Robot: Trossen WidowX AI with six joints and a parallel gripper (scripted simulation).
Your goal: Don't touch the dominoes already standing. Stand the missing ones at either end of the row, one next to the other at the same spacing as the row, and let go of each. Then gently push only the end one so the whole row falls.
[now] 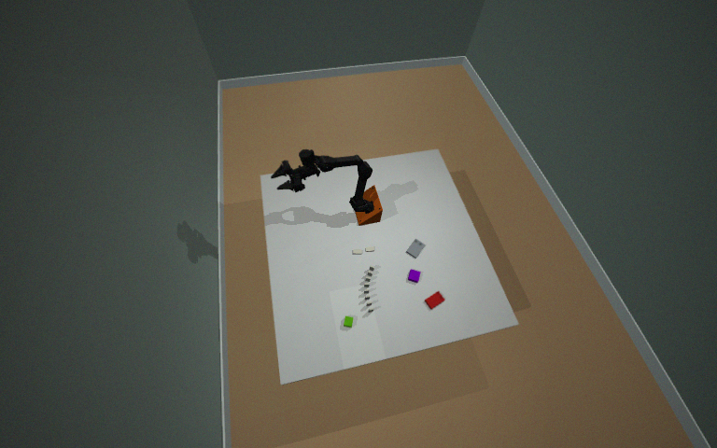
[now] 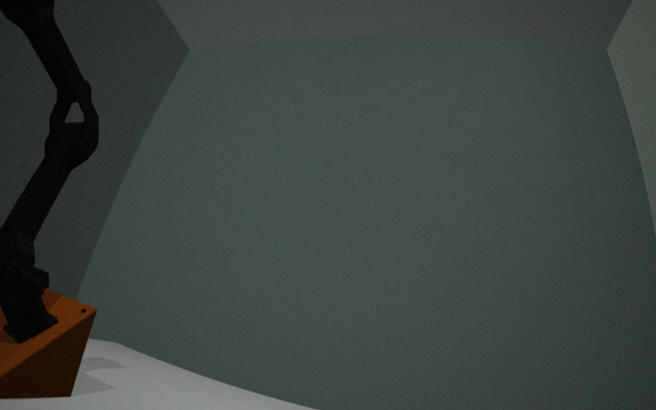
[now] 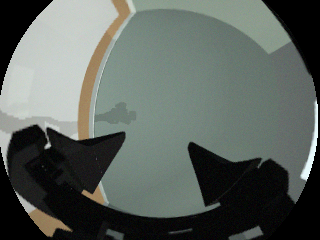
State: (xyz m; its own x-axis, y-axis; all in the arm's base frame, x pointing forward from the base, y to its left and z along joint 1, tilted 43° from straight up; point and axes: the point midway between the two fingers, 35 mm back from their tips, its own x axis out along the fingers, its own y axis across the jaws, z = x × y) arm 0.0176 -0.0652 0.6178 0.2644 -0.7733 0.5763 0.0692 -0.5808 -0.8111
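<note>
The grey block lies 750 mm to the left of my gripper tip, 480 mm below it and 210 mm ahead of it. Also, from my gripper tip: green block (590 mm ahead, 480 mm below, 290 mm to the left); red block (780 mm to the left, 530 mm ahead, 480 mm below); purple cube (700 mm to the left, 480 mm below, 380 mm ahead).
</note>
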